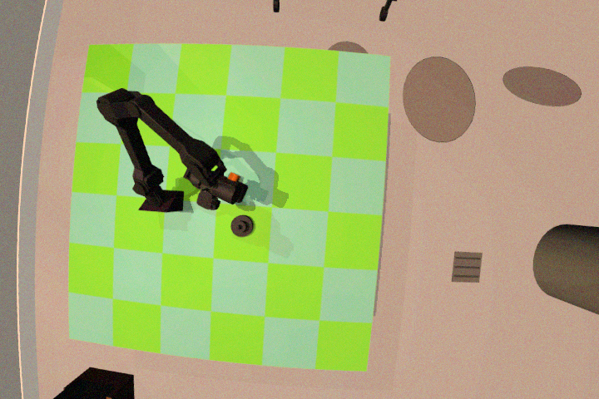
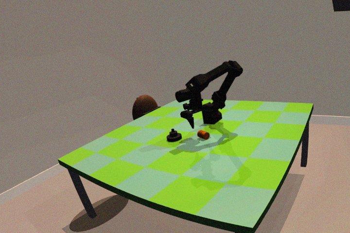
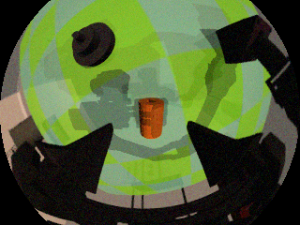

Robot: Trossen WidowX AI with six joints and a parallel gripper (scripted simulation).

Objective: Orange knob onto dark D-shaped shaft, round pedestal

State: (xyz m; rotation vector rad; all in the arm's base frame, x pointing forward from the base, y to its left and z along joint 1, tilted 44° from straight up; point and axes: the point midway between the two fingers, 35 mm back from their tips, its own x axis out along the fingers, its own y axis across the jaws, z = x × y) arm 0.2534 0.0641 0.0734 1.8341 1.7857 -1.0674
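The orange knob lies 5 cm below my gripper tip and 2 cm to the left of it. From my gripper tip the other things lie so: dark round pedestal 15 cm to the right, 6 cm ahead, 4 cm below.
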